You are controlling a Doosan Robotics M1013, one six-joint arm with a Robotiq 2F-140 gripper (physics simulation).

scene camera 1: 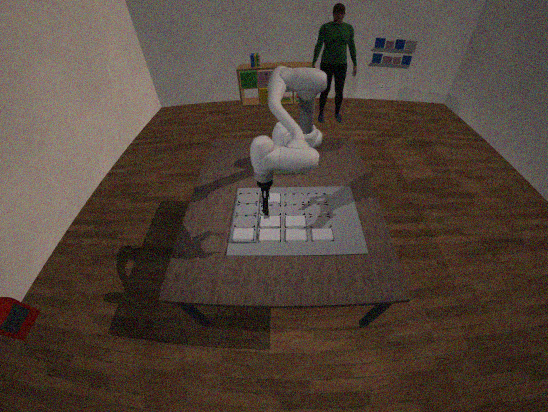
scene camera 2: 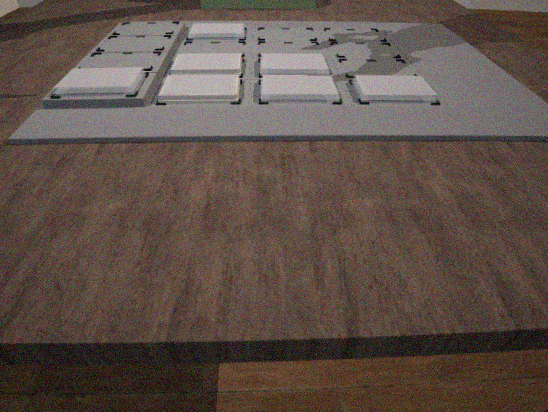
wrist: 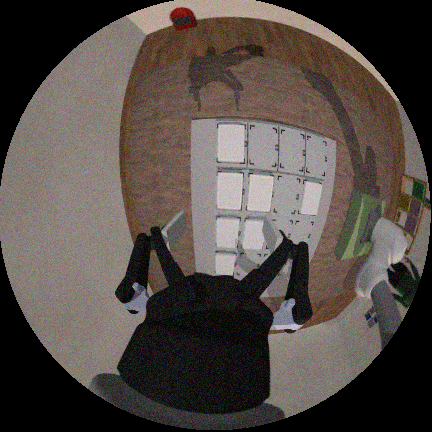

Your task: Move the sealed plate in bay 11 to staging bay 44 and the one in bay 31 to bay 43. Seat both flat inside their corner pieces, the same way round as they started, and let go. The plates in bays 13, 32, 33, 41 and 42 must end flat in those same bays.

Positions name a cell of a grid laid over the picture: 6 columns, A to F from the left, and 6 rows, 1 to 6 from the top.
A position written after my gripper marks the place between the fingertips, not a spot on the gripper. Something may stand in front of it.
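Observation:
There's my gripper (wrist: D4), and then I can see a staging bay 44 (scene camera 2: B2) as well.

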